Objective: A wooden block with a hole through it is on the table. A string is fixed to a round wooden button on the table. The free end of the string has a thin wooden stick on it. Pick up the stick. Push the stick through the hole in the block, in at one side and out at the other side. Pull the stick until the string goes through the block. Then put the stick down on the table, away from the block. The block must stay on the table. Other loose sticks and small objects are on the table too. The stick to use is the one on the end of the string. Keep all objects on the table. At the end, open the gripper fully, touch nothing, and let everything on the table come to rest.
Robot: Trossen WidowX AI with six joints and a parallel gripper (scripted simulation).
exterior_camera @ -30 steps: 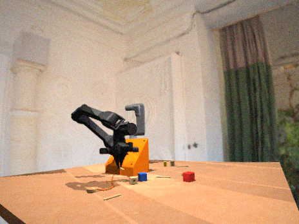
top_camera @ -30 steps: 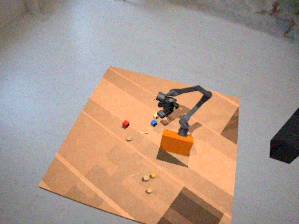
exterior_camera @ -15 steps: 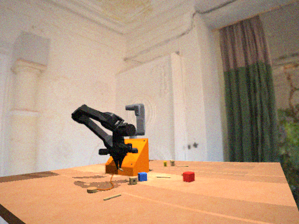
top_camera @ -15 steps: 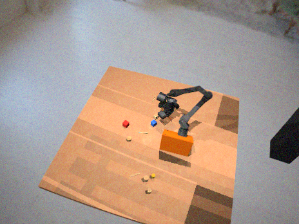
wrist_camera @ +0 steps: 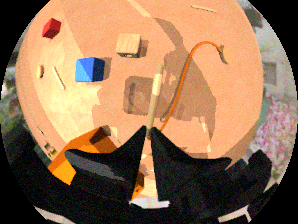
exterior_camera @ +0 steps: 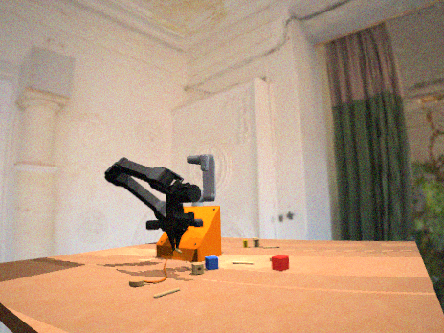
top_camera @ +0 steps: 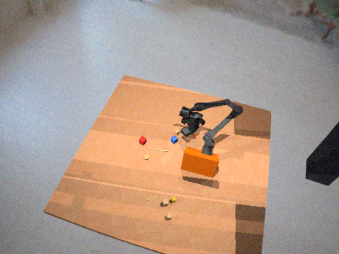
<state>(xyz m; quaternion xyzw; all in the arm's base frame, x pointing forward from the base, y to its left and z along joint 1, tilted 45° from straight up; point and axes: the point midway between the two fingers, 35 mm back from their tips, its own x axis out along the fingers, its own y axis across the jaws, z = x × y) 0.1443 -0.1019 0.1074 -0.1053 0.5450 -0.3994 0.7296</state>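
Right now the small wooden block is 11 cm ahead of my gripper tip, 5 cm below it and 1 cm to the right of it. Round my gripper tip: wooden button 20 cm to the right, 7 cm ahead, 5 cm below; thin wooden stick 1 cm to the right, 1 cm ahead; blue cube 10 cm ahead, 6 cm to the left, 4 cm below.
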